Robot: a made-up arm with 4 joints. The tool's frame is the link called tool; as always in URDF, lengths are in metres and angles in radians. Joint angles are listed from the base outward. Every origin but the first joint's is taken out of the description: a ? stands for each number. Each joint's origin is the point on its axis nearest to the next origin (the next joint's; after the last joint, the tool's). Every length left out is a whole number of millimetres.
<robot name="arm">
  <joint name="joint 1" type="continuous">
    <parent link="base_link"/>
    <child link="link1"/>
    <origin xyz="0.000 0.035 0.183"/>
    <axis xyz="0 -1 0"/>
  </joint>
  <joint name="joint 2" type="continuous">
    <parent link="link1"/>
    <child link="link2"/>
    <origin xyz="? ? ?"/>
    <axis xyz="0 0 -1"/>
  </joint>
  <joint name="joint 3" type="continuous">
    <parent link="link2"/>
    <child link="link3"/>
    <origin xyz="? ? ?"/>
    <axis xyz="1 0 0"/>
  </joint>
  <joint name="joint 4" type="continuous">
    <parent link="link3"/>
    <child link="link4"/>
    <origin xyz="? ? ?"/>
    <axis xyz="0 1 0"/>
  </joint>
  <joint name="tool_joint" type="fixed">
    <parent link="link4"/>
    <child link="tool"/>
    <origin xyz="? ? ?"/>
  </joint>
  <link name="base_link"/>
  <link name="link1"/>
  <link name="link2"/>
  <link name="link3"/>
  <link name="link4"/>
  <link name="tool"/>
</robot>
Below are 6 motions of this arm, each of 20 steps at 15 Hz.
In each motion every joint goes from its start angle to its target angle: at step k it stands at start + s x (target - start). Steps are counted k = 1, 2, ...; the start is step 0. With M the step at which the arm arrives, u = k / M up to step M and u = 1 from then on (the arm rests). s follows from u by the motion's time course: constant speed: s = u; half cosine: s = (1 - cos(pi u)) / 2; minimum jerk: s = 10 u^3 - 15 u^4 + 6 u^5.
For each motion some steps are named. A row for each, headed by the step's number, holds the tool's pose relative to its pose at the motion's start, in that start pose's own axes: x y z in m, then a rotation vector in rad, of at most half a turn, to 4 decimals.
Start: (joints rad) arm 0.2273 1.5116 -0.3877 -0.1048
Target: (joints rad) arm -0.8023 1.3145 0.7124 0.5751
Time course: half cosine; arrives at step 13
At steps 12, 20:
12: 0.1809 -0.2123 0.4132 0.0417 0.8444 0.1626
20: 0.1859 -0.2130 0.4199 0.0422 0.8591 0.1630

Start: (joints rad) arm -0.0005 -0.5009 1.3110 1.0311
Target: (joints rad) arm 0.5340 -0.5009 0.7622 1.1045
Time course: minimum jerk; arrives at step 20
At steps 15, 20:
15: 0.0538 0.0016 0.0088 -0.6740 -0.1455 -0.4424
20: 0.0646 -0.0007 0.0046 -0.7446 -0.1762 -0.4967

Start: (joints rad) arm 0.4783 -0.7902 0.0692 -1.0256
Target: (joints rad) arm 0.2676 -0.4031 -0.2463 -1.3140
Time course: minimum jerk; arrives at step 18
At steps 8, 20:
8: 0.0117 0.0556 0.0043 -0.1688 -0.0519 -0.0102
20: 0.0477 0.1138 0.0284 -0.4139 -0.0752 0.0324

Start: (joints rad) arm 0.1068 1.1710 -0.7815 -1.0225
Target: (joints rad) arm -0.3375 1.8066 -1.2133 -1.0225
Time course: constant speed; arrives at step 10
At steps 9, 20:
9: 0.2151 -0.0533 0.2898 -0.6489 0.5028 0.5184
20: 0.2458 -0.0413 0.3119 -0.7213 0.5584 0.5758

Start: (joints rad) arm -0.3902 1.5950 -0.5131 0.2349
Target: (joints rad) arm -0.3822 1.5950 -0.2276 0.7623
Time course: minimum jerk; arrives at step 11
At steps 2, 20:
2: 0.0013 -0.0011 0.0085 0.0128 0.0237 0.0032
20: 0.0799 -0.0663 0.1645 0.2607 0.5238 0.1420

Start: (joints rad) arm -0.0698 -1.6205 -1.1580 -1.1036
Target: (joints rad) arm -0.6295 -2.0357 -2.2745 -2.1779
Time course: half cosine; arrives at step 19
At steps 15, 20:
15: 0.2857 -0.2204 -0.3916 -0.1517 -1.2900 0.5337
20: 0.3440 -0.2380 -0.3978 -0.1752 -1.4196 0.6160

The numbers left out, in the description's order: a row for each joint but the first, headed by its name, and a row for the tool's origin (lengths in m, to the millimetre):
joint 2: -0.088 0.000 -0.134
joint 3: -0.260 -0.007 0.000
joint 4: 0.000 -0.035 -0.057
tool: -0.379 0.000 0.047

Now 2 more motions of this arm.
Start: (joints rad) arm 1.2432 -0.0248 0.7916 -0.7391
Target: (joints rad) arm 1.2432 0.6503 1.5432 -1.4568
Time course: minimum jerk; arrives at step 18
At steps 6, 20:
6: -0.0104 0.1024 -0.1229 0.0417 -0.2587 -0.1777
20: 0.3143 0.3907 -0.4883 0.0930 -1.3144 -0.8140

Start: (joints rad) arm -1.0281 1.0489 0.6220 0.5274
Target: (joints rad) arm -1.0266 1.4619 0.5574 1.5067
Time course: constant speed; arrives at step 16
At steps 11, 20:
11: 0.1049 0.1008 0.1508 0.1515 0.5095 -0.1867
20: 0.1841 0.1123 0.2061 0.2645 0.7392 -0.2383

